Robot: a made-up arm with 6 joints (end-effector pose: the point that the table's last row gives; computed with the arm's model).
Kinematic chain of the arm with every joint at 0, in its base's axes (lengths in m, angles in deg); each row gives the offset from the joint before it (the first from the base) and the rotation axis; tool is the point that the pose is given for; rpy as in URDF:
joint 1: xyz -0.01 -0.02 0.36 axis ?
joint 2: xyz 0 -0.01 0.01 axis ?
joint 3: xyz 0 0.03 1.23 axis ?
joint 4: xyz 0.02 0 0 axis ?
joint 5: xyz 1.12 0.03 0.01 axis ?
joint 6: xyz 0 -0.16 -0.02 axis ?
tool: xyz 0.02 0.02 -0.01 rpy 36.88 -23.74 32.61
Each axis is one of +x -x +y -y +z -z.
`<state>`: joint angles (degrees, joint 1 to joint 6).
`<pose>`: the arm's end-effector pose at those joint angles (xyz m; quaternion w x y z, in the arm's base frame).
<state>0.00 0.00 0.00 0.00 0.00 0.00</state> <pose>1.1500 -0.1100 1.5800 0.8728 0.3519 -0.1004 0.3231</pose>
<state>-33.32 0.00 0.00 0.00 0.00 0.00</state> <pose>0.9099 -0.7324 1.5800 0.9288 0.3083 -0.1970 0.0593</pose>
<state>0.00 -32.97 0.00 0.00 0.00 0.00</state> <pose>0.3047 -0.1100 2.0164 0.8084 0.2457 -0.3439 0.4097</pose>
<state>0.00 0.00 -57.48 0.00 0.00 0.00</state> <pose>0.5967 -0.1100 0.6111 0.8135 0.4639 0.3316 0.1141</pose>
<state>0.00 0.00 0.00 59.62 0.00 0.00</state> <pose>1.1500 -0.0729 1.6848 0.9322 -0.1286 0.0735 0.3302</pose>
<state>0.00 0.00 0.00 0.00 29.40 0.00</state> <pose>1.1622 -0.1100 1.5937 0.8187 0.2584 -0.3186 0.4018</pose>
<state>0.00 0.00 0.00 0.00 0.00 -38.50</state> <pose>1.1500 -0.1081 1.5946 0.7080 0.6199 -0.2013 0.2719</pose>
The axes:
joint 1: +z
joint 2: +y
joint 3: -y
joint 4: -x
joint 5: -y
joint 6: -x

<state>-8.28 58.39 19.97 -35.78 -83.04 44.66</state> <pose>1.8189 -0.3578 0.2645 0.3947 0.5899 0.6577 0.2523</pose>
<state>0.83 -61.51 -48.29 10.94 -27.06 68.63</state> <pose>0.0216 -0.1362 1.2064 0.8868 -0.2410 0.2421 0.3112</pose>
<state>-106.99 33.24 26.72 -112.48 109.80 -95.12</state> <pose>-0.4932 -1.7392 1.1475 0.1275 0.6506 0.6923 -0.2848</pose>
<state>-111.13 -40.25 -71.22 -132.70 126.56 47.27</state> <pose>0.0029 -0.1714 0.6036 0.3003 0.1979 0.2500 0.8990</pose>
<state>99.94 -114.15 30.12 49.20 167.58 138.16</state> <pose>0.4040 -2.0983 0.4102 0.1000 -0.4660 0.1153 0.8715</pose>
